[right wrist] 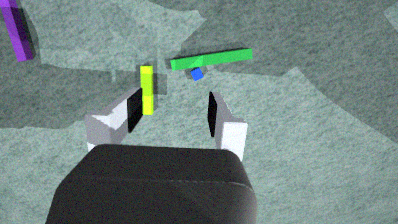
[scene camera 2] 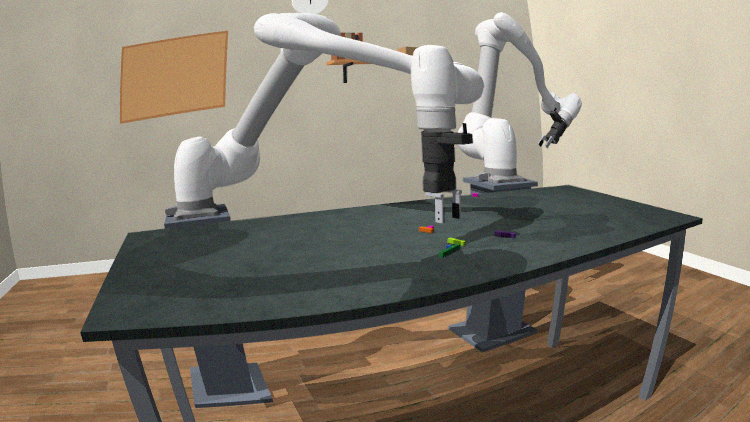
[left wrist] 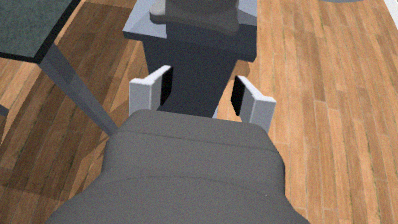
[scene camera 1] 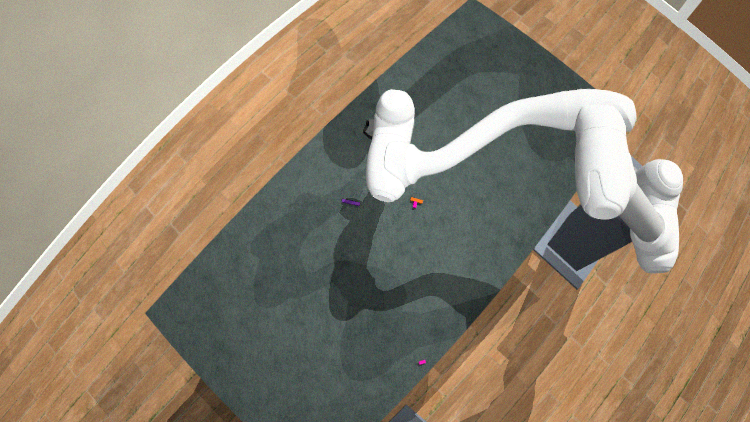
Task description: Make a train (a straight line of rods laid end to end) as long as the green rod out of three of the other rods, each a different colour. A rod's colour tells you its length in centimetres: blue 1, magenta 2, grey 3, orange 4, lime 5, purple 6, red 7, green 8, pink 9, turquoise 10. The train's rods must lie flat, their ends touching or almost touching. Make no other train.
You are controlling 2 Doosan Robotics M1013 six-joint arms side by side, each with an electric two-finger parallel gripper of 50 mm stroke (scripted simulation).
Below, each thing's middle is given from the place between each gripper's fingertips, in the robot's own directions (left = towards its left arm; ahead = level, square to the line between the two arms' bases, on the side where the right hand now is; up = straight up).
Right now the green rod (right wrist: 243, 54) is 8 cm below my right hand (scene camera 2: 448, 220), 4 cm ahead of it and 2 cm to the right of it.
Right now my left hand is 860 mm short of the green rod, 1120 mm to the left of it and 150 mm above it.
